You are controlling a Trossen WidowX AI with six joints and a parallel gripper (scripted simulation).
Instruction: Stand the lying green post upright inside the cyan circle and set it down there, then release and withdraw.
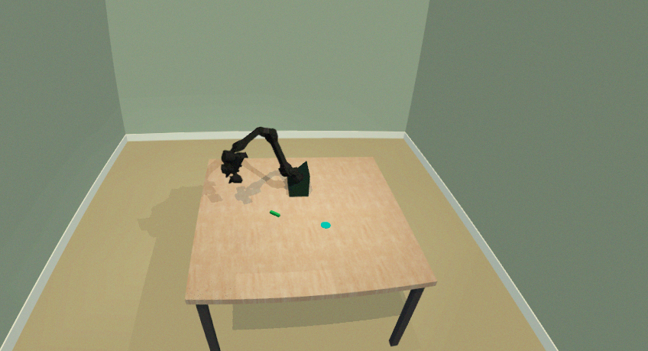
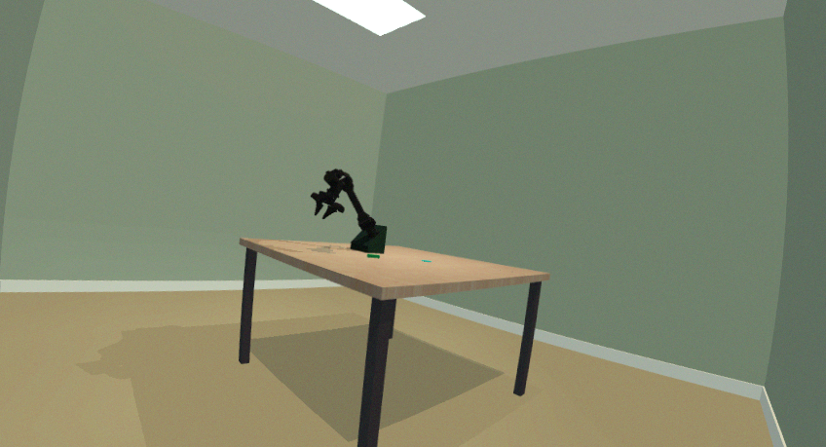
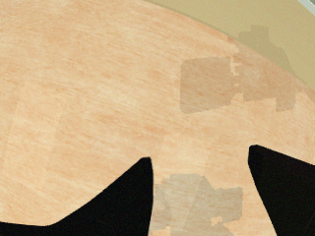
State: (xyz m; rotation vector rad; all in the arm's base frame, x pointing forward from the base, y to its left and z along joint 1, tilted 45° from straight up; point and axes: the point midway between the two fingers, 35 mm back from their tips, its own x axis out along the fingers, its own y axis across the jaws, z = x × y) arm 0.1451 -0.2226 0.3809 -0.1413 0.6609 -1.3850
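Right now my gripper tip is 90 mm short of the green post, 290 mm to the right of it and 170 mm above it. Also, from my gripper tip: cyan circle 170 mm ahead, 600 mm to the left, 180 mm below.
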